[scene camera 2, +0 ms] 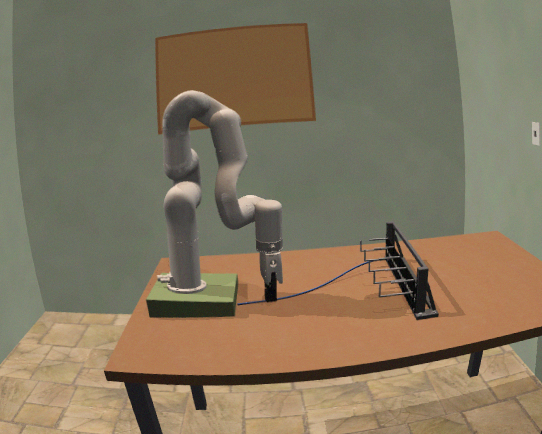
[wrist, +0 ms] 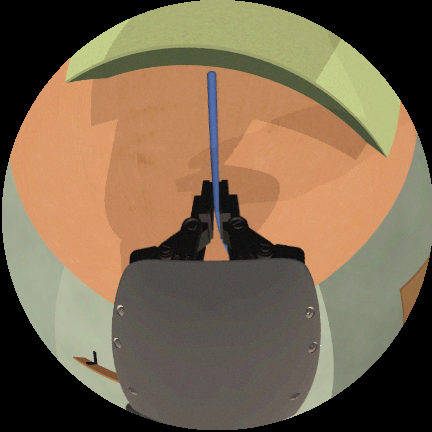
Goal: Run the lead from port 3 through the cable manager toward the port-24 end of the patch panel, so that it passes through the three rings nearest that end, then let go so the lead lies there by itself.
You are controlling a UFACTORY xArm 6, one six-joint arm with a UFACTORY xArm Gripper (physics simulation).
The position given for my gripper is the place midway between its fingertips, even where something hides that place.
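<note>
A grey frame point(scene camera 2: 423, 287) is visible. My gripper point(scene camera 2: 270, 300) is visible as well, and also appears at point(wrist: 215, 193).
</note>
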